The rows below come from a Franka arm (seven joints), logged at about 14 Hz.
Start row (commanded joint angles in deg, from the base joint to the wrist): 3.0, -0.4, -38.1, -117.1, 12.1, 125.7, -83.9
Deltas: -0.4, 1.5, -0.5, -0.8, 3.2, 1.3, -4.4; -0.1, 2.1, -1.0, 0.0, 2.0, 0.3, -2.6; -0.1, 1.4, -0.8, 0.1, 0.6, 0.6, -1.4; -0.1, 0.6, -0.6, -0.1, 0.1, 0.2, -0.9; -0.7, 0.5, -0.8, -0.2, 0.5, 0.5, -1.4; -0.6, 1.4, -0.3, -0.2, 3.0, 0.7, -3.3; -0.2, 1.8, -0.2, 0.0, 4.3, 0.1, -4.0
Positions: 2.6, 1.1, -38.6, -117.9, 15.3, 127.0, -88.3; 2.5, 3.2, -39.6, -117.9, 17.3, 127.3, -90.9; 2.4, 4.6, -40.4, -117.8, 17.9, 127.9, -92.3; 2.3, 5.2, -41.0, -117.9, 18.0, 128.1, -93.2; 1.6, 5.7, -41.8, -118.1, 18.5, 128.6, -94.6; 1.0, 7.1, -42.1, -118.3, 21.5, 129.3, -97.9; 0.8, 8.9, -42.3, -118.3, 25.8, 129.4, -101.9
